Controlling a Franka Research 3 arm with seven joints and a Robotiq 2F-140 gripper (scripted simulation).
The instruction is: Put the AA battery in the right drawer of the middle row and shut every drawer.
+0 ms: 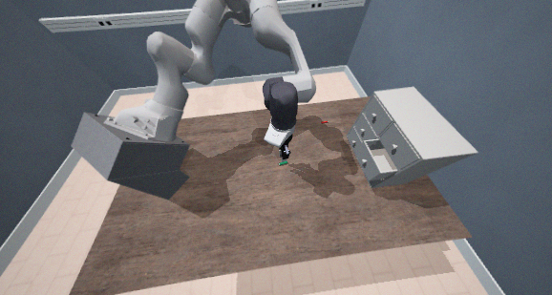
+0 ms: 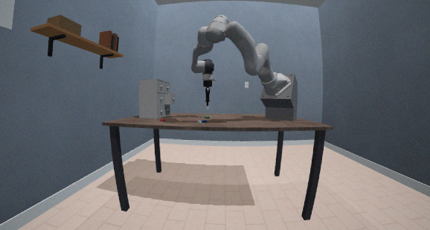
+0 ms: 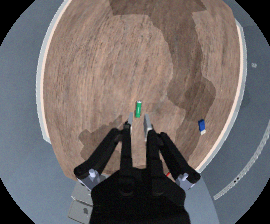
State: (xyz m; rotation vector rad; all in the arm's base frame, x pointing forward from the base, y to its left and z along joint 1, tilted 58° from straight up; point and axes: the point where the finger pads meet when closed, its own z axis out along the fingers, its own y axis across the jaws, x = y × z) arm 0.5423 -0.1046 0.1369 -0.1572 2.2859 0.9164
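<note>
Now: hand 10 cm above the green AA battery. Round my hand: small blue object (26 cm to the left, 10 cm below, 6 cm behind); then small red object (32 cm to the left, 24 cm ahead, 10 cm below).
</note>
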